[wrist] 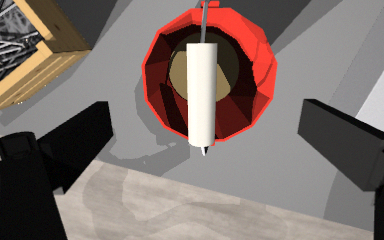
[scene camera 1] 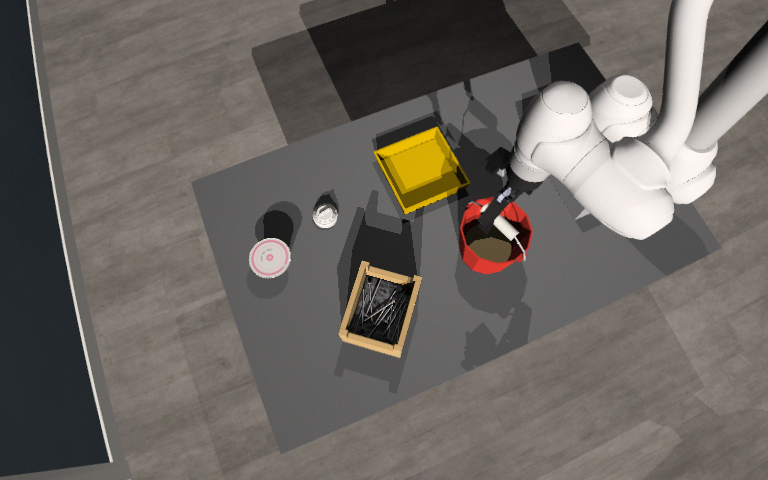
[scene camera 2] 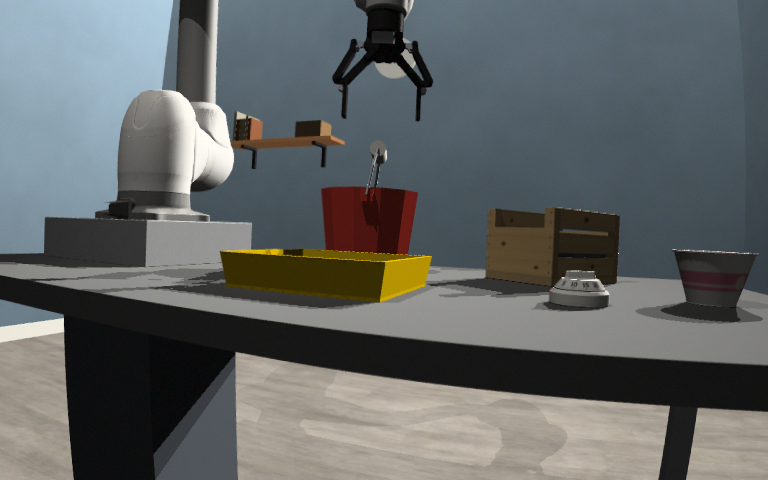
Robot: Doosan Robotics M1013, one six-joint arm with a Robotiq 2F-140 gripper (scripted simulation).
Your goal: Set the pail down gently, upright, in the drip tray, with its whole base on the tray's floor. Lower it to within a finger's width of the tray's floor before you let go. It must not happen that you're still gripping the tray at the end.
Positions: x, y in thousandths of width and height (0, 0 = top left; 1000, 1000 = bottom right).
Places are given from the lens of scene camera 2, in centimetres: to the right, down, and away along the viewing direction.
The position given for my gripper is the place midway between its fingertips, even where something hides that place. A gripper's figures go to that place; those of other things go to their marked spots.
my gripper (scene camera 2: 495, 247): -1, -24, 96
red pail (scene camera 2: 497, 464): 0, -3, 89
yellow drip tray (scene camera 2: 490, 578): -1, 4, 53
The marked spots on the yellow drip tray and the red pail are 36 cm apart.
